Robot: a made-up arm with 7 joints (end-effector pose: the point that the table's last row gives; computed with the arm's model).
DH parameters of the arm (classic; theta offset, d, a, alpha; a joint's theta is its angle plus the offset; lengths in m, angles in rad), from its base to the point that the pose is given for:
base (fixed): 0 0 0 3.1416
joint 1: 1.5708 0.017 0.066 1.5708
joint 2: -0.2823 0 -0.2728 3.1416
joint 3: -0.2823 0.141 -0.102 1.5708
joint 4: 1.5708 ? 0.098 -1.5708
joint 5: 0 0.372 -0.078 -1.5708
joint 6: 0 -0.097 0.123 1.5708
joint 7: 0 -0.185 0.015 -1.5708
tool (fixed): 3.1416 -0.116 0 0
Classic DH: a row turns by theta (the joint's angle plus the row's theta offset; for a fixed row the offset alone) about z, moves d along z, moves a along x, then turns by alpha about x.
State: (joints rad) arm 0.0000 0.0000 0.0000 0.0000 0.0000 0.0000 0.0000
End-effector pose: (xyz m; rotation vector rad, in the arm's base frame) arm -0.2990 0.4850 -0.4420 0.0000 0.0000 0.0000
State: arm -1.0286 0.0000 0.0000 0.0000 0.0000 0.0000 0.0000
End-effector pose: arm -0.5697 -0.0058 -0.4420 0.0000 0.0000 1.0286
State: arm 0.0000 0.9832 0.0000 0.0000 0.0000 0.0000 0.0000
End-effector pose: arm -0.2990 0.5932 0.2060 0.9832 0.0000 0.0000
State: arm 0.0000 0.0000 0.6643 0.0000 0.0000 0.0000 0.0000
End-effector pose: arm -0.2990 0.2084 -0.5460 -0.6643 0.0000 0.0000
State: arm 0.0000 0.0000 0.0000 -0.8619 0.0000 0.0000 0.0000
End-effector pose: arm -0.3858 0.2998 -0.4420 0.0000 0.0000 0.8619
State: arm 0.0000 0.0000 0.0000 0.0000 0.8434 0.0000 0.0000
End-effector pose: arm -0.4380 0.4850 -0.3258 0.0000 0.8434 0.0000
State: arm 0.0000 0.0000 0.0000 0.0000 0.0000 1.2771 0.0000
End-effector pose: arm -0.0239 0.4844 -0.4420 0.0000 0.0000 1.2771
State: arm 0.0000 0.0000 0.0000 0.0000 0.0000 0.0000 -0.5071
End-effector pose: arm -0.2408 0.4850 -0.4347 0.0000 -0.5071 0.0000
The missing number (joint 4, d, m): 0.136
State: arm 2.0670 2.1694 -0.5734 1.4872 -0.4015 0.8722 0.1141
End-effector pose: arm -0.0519 0.0236 0.5086 2.0818 -1.7919 -1.0083
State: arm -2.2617 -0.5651 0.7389 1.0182 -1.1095 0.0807 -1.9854
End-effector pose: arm -0.0721 -0.0392 -0.4418 -1.0456 1.5097 -0.0066
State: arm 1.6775 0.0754 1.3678 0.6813 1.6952 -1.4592 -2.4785
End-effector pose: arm 0.3011 -0.0607 -0.5298 -1.8081 1.9651 -0.2506
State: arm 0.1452 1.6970 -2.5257 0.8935 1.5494 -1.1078 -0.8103
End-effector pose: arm -0.1048 -0.2903 -0.2058 -2.2114 -0.4587 -2.1513
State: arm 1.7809 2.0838 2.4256 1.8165 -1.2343 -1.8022 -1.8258
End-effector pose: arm -0.2212 -0.2397 -0.0117 1.1871 -0.4992 -0.5375
